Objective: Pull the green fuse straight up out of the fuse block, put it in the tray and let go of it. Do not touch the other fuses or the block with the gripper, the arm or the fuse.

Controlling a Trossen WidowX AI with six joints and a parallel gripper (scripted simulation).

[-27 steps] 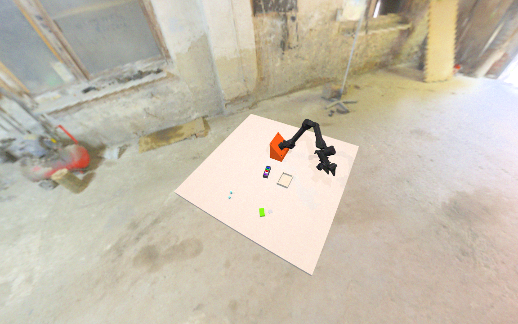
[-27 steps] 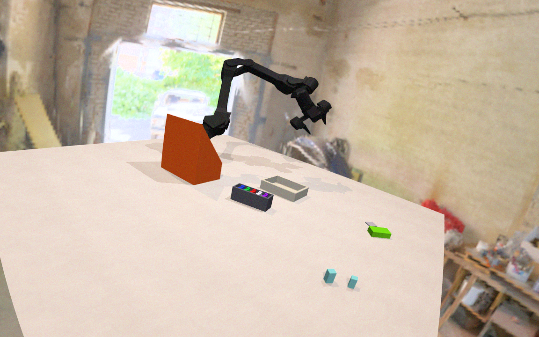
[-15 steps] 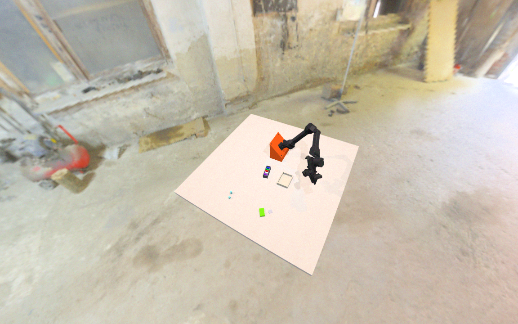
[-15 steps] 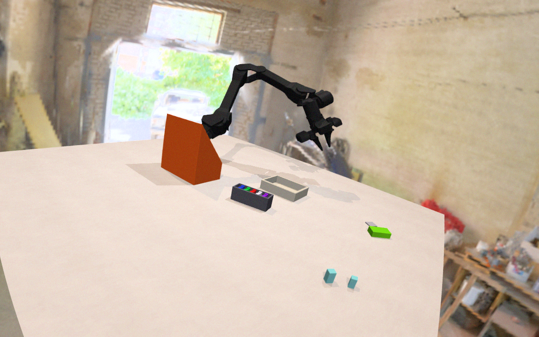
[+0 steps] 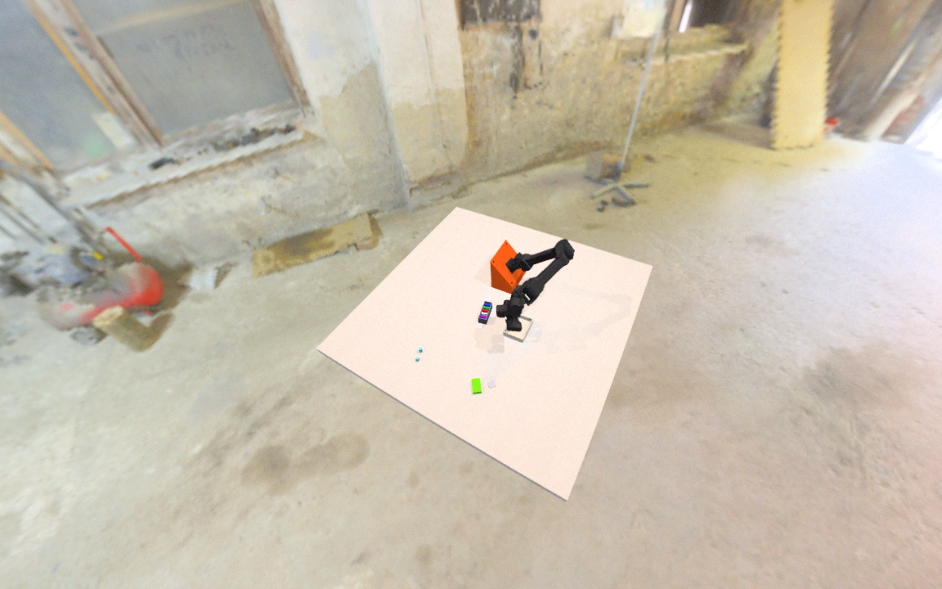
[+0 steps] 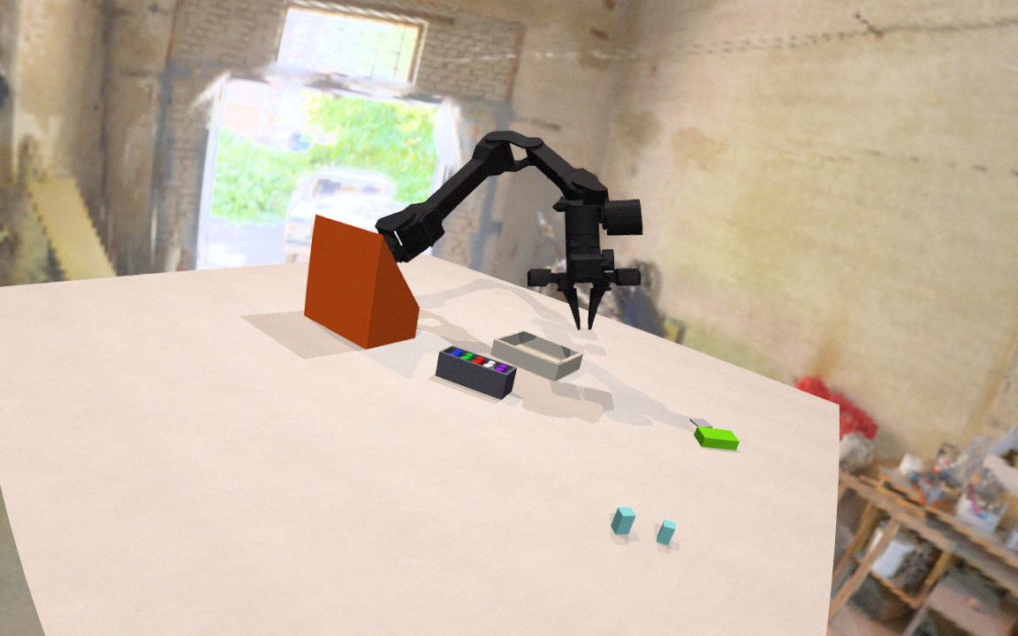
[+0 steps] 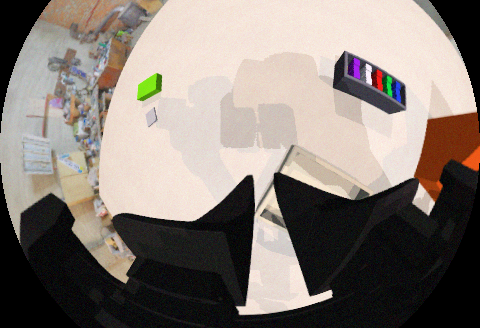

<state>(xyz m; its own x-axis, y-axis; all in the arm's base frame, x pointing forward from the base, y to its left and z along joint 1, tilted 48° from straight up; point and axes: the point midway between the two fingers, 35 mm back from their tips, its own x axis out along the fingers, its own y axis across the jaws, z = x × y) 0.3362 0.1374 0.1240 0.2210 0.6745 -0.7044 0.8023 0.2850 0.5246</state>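
My gripper tip is now 90 mm past the green fuse, 180 mm to the left of it and 70 mm above it. From my gripper tip the other things lie so: flat block 280 mm ahead, 10 mm to the left, 80 mm below; then tray 80 mm behind, 10 mm to the left, 90 mm below.
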